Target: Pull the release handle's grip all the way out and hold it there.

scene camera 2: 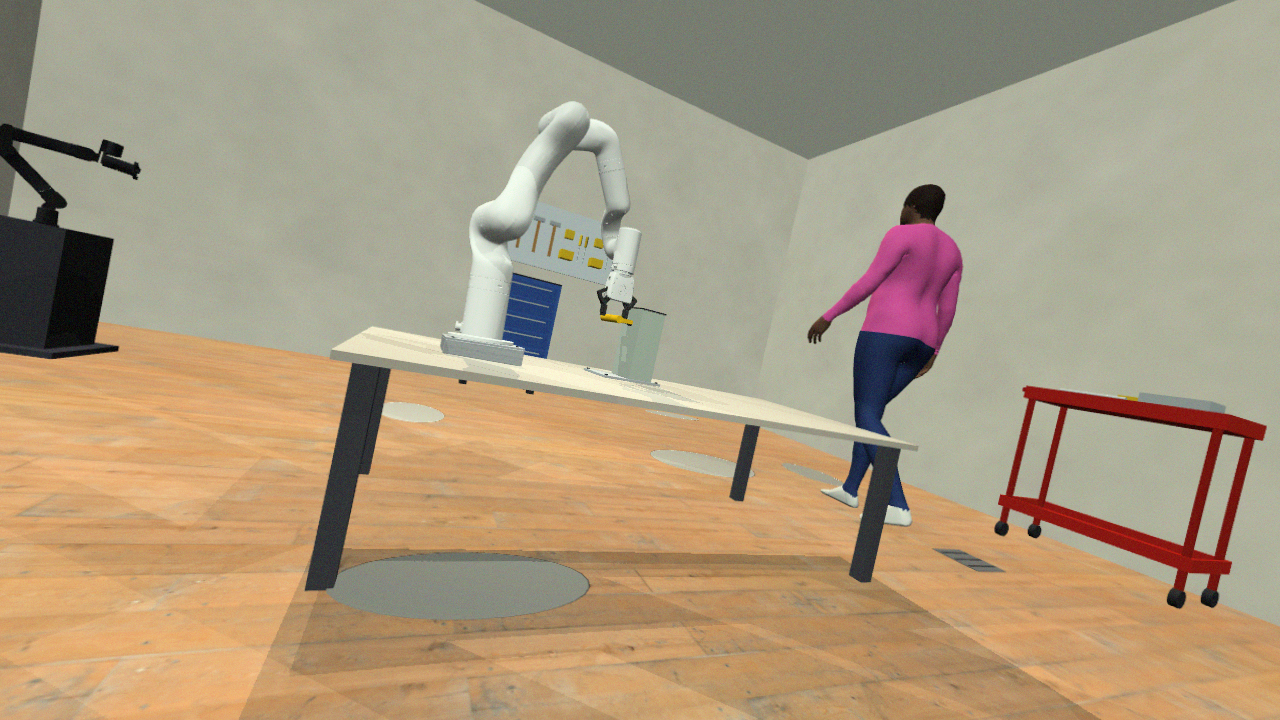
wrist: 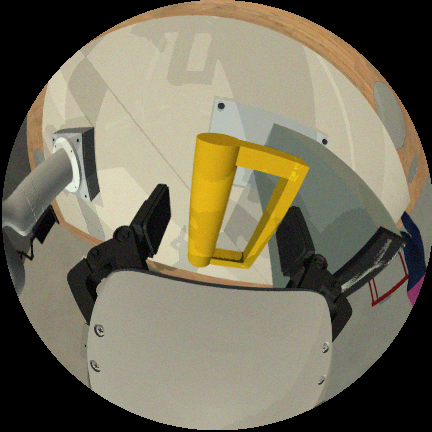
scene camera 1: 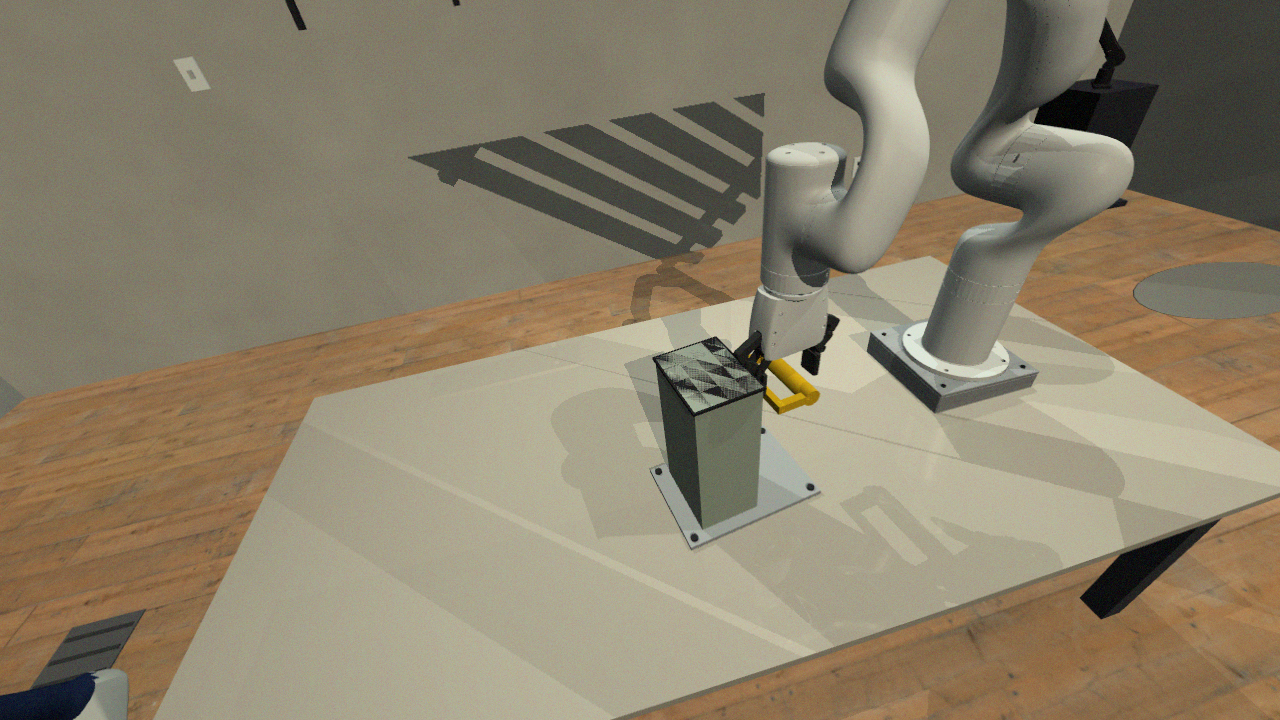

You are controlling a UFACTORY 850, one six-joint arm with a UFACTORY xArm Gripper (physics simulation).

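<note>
The yellow release handle (scene camera 1: 796,380) (scene camera 2: 615,318) (wrist: 207,200) is a loop with a thick round grip, on the side of a grey-green box (scene camera 1: 726,456) (scene camera 2: 642,347) (wrist: 325,200) that faces the robot base. My gripper (scene camera 1: 785,374) (scene camera 2: 614,315) (wrist: 227,209) is open and points down at the handle. In the wrist view, the grip shows between the spread fingers, nearer the left one. The right finger shows between the handle's loop and the box. The handle's stem is hidden behind the loop and that finger. Contact with the handle cannot be made out.
The box stands on a bolted plate (scene camera 1: 787,479) (wrist: 227,117) on the table (scene camera 1: 429,501). The arm's base (scene camera 1: 939,385) (scene camera 2: 483,349) is beyond the handle. A person (scene camera 2: 913,286) stands past the table, near a red cart (scene camera 2: 1109,532). A black arm on a pedestal (scene camera 2: 53,286) is at the left.
</note>
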